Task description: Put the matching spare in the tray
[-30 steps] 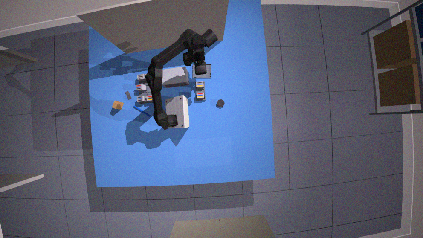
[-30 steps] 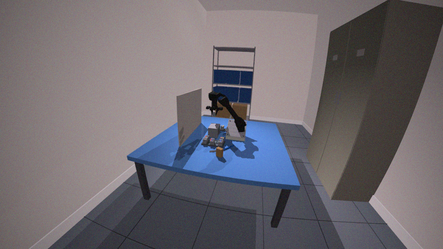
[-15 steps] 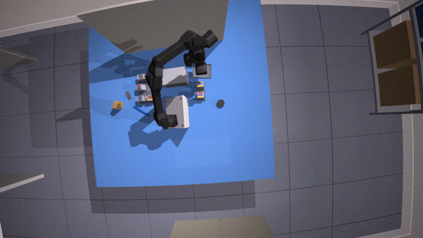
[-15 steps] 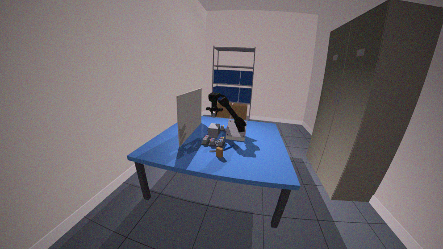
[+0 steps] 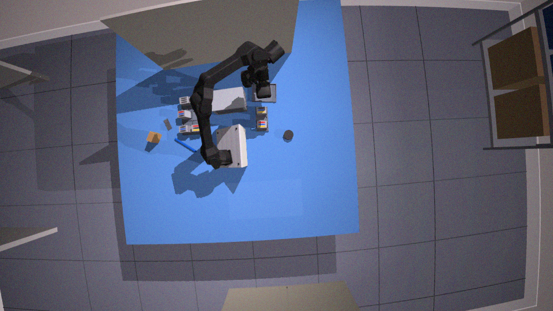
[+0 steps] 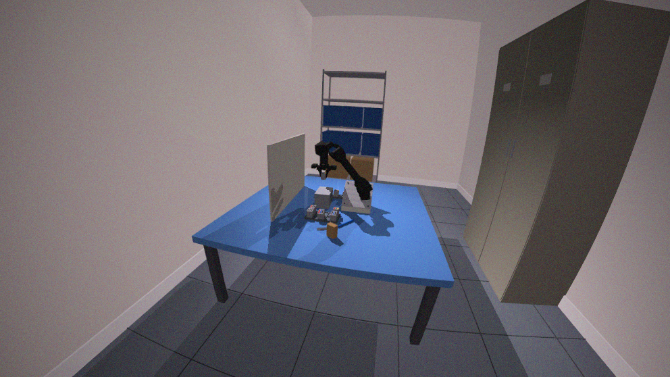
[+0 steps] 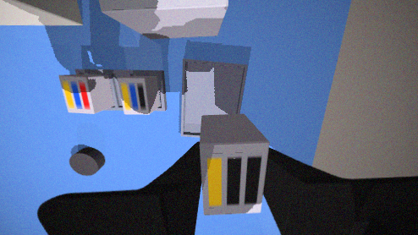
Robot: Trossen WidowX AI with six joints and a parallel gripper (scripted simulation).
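Right now the shallow grey tray is 13 cm below my gripper tip. Also, from my gripper tip: dark cylinder: 25 cm behind, 7 cm to the right, 13 cm below; mounted unit: 2 cm behind, 19 cm to the left, 9 cm below; upright panel: 22 cm ahead, 16 cm to the left, 9 cm above.
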